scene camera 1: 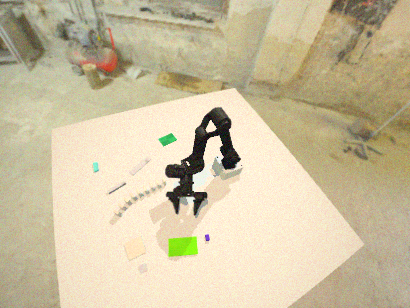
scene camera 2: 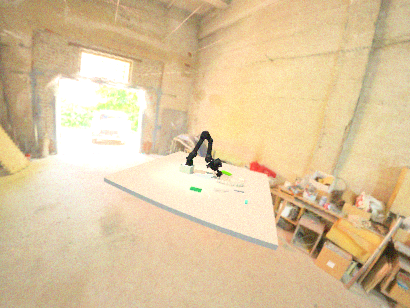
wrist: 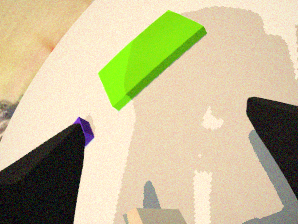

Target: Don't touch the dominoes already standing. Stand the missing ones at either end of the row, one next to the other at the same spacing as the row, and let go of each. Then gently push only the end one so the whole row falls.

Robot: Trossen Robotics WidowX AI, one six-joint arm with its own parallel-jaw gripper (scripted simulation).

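Nothing is held in my gripper, which is open. A bright green slab is here too, and I can see it.
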